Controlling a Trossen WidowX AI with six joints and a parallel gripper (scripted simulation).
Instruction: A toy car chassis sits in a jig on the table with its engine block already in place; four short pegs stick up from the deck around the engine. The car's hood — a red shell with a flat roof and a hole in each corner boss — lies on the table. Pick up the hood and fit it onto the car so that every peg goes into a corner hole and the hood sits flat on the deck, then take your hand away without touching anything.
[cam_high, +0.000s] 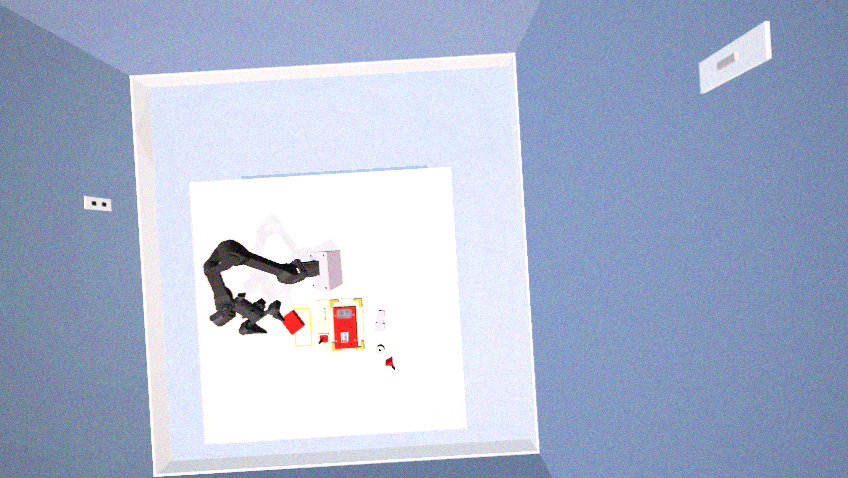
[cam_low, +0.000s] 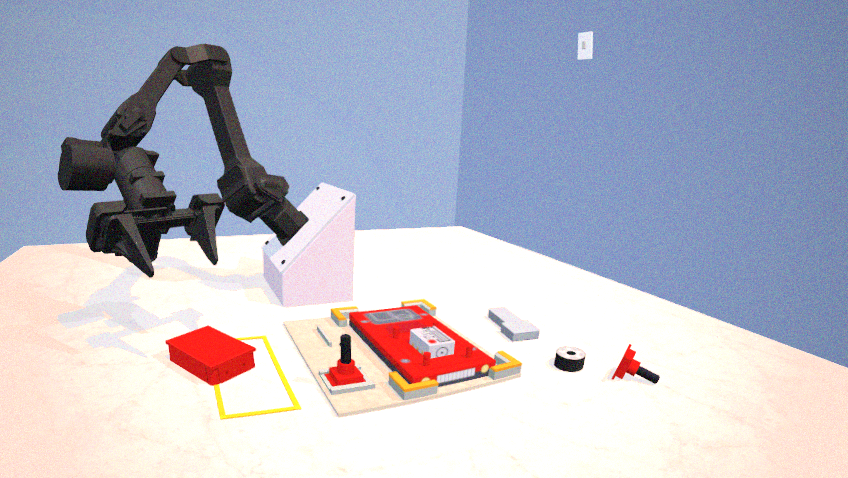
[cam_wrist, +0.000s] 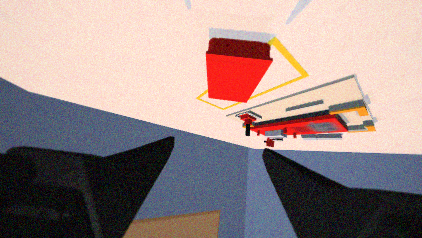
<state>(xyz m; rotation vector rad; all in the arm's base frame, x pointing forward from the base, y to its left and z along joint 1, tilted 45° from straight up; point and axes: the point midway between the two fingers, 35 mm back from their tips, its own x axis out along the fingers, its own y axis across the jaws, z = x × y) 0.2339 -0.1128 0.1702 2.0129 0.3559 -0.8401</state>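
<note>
Now: gripper tip 20 mm short of the red hood, 20 mm to the right of it and 100 mm above it. The rest, counted from my gripper tip: black post: 100 mm ahead, 170 mm to the left, 80 mm below; black wheel: 160 mm ahead, 450 mm to the left, 110 mm below; white engine block: 90 mm ahead, 290 mm to the left, 90 mm below.
</note>
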